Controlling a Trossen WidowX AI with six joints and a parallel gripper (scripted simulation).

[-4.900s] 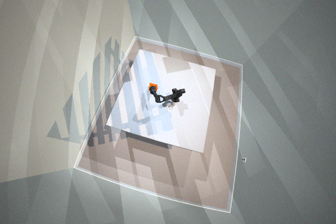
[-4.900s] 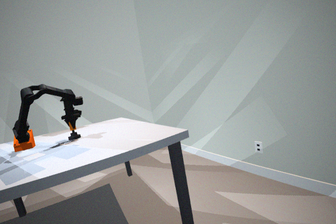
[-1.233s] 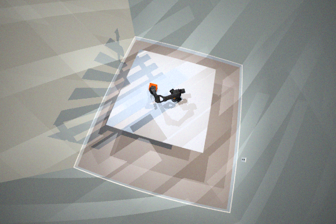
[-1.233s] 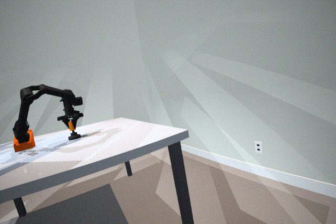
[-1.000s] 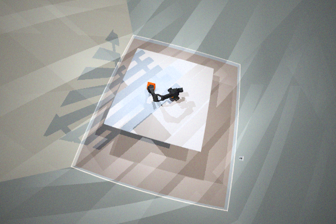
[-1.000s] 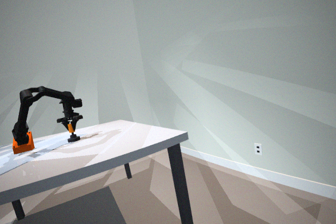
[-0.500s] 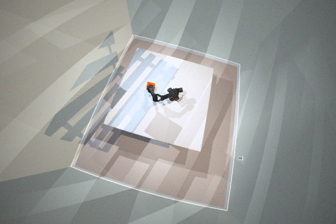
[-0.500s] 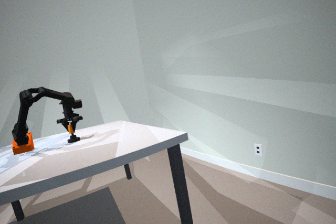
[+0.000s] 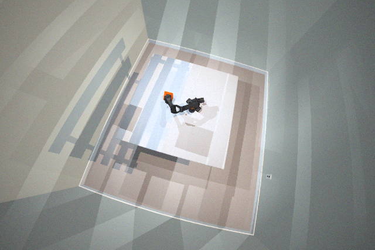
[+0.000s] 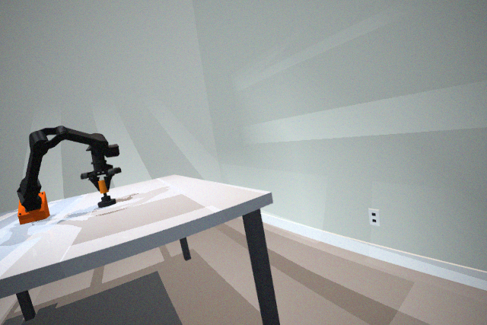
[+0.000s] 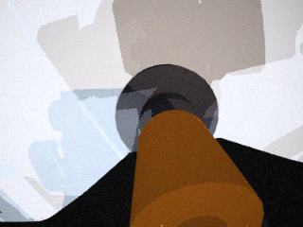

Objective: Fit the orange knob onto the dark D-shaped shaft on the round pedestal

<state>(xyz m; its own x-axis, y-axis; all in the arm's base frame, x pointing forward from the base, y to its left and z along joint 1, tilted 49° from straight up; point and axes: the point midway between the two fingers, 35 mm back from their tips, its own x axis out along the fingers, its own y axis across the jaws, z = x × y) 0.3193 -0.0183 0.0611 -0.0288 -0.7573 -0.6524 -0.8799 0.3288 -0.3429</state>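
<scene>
The orange knob lies 2 cm above my gripper tip. Round my gripper tip: dark round pedestal 4 cm below.
</scene>
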